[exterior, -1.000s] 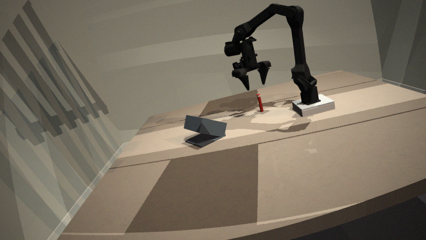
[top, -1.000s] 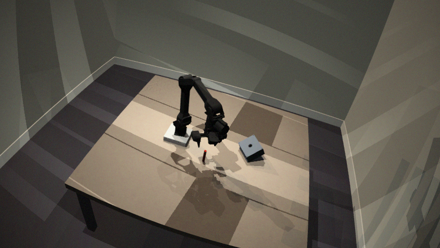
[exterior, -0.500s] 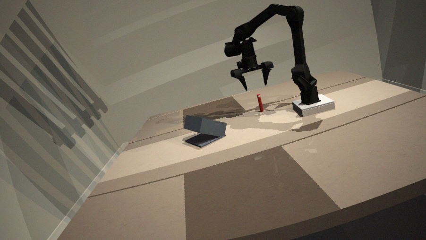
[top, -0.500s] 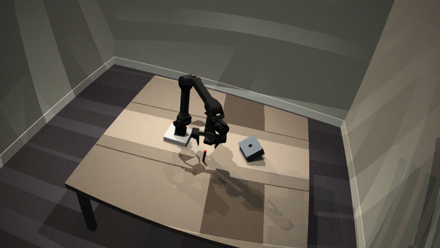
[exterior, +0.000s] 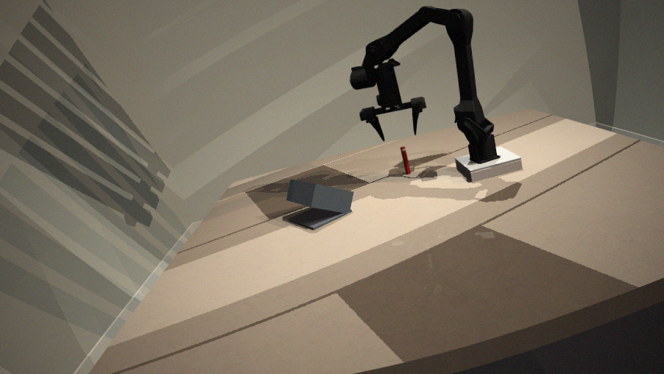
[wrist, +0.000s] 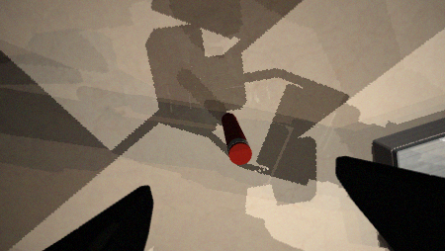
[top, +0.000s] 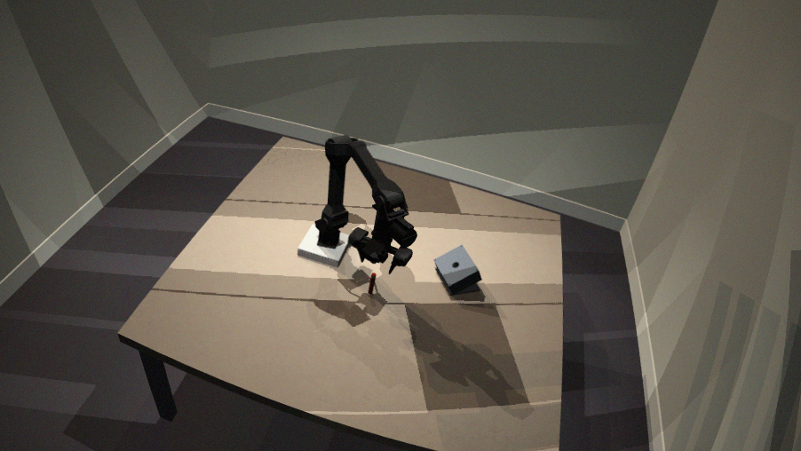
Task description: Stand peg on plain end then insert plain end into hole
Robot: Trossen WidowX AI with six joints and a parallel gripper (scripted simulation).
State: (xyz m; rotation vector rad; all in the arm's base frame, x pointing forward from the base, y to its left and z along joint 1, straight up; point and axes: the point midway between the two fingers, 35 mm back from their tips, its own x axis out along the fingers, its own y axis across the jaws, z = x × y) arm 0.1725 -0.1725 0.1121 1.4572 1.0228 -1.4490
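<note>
The red peg lies 5 cm below my gripper tip. Round my gripper tip: dark flat foot: 28 cm ahead, 14 cm to the left, 11 cm below; sloped panel: 27 cm ahead, 13 cm to the left, 6 cm below.
</note>
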